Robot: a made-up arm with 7 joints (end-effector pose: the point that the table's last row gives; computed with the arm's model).
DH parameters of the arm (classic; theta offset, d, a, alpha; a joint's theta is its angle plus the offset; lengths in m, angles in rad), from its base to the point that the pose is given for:
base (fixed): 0 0.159 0.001 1.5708
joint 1: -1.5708 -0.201 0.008 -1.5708
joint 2: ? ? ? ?
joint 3: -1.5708 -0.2 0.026 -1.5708
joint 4: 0 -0.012 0.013 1.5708
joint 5: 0 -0.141 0.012 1.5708
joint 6: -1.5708 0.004 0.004 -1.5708
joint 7: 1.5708 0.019 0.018 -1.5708
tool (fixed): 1.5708 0.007 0 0
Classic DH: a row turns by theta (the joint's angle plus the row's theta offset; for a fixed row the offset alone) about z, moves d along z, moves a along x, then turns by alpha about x.
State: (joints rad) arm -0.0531 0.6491 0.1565 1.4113 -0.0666 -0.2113 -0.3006
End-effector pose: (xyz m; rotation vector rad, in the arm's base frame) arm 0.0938 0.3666 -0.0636 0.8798 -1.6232 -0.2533
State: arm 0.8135 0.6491 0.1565 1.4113 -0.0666 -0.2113 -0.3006
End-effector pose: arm 0.2308 0.3666 0.0857 1.0624 -2.4123 0.1638
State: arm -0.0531 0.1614 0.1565 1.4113 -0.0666 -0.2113 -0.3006
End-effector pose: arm 0.0910 0.2492 -0.1167 0.5246 -1.5766 0.1584
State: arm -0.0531 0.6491 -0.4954 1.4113 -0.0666 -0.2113 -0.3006
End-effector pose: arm 0.0786 0.3100 -0.1058 0.3409 -1.4492 -0.7172
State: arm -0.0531 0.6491 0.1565 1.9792 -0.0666 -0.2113 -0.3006
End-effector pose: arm 0.1115 0.3169 0.0047 0.7385 -2.1968 -0.3729
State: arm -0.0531 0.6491 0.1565 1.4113 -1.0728 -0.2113 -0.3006
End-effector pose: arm 0.0905 0.3901 -0.0415 1.4358 -1.2921 -1.2258
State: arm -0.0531 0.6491 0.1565 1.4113 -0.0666 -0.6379 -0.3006
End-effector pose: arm 0.1014 0.3653 -0.0609 0.7534 -2.0480 -0.3610
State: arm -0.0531 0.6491 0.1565 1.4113 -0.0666 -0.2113 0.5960
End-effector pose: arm 0.0785 0.3716 -0.0592 0.1848 -1.2973 -0.8935
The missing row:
joint 2: -1.5708 -0.007 0.011 1.5708
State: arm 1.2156 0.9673 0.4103 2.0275 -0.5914 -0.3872 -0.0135
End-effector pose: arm 0.0956 0.3781 0.2314 -1.9108 1.7317 0.2900
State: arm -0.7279 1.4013 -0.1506 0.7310 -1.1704 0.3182 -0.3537
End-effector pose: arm -0.0035 0.5286 0.1013 1.4136 0.5525 -2.1845
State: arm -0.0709 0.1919 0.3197 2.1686 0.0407 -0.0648 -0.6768
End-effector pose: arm 0.1016 0.2535 0.0011 0.7846 -2.1368 0.7201
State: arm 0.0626 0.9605 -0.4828 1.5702 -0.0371 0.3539 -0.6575
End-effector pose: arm 0.1098 0.3650 -0.0385 1.1485 -1.2428 -0.6275
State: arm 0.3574 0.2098 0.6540 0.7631 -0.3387 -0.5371 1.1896
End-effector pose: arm 0.1191 0.3020 -0.1438 -0.3020 -1.3854 -0.7069
